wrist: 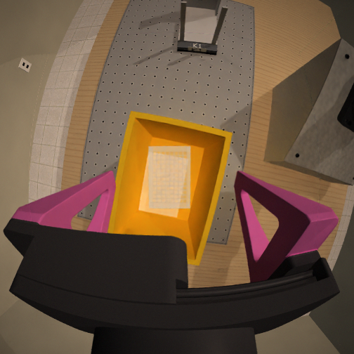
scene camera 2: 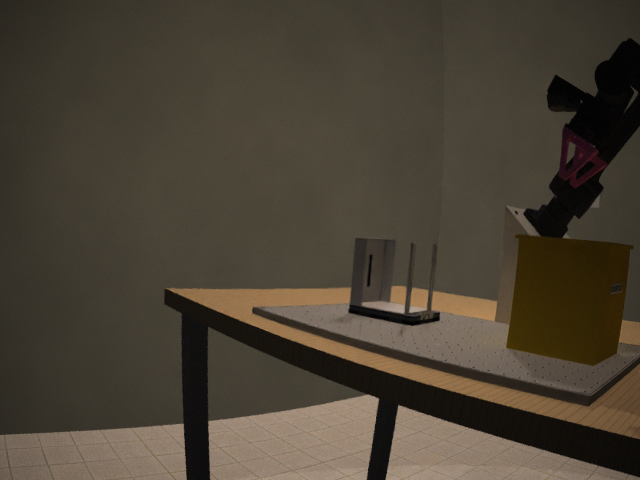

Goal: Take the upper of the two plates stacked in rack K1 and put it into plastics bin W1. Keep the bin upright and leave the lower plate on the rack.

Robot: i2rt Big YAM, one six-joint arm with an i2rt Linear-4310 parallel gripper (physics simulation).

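Frame: origin at the arm's base, x down, y ahead, z right, level; millimetres.
Seen in the pictures: gripper, fingertip midpoint: (scene camera 2: pixel 567 182); arm's base, link origin: (scene camera 2: pixel 544 231).
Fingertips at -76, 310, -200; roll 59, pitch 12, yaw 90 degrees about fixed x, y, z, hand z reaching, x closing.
Observation:
Pixels of each thing's top centre, then the offset from my fingertips to it, as dx, dy, dz. Level surfaces: height alone.
- yellow bin W1, top centre: (scene camera 2: pixel 576 240) +92, +6, -27
- Rack K1, top centre: (scene camera 2: pixel 401 241) +123, +16, +367
- grey perforated board, surface height: dx +272
- wooden table, surface height: dx +285
My gripper (scene camera 2: pixel 570 180) (wrist: pixel 174 177) is open, its pink fingers wide apart with nothing between them, above yellow bin W1 (scene camera 2: pixel 563 299) (wrist: pixel 180 123). The bin stands upright. A pale gridded plate (wrist: pixel 170 177) lies low inside it, seen through the open top in the wrist view. A brighter pale shape shows under and beside the plate; I cannot tell whether it is another plate. Rack K1 (scene camera 2: pixel 381 268) (wrist: pixel 197 48) stands upright, apart from the bin. A flat pale surface shows at its base, with no clear stack; I cannot tell whether it is a plate.
A grey perforated board (scene camera 2: pixel 465 356) (wrist: pixel 150 90) lies under the rack and the bin on the wooden table (scene camera 2: pixel 222 298) (wrist: pixel 295 40). A tall grey block (wrist: pixel 320 125) stands to the right of the bin in the wrist view.

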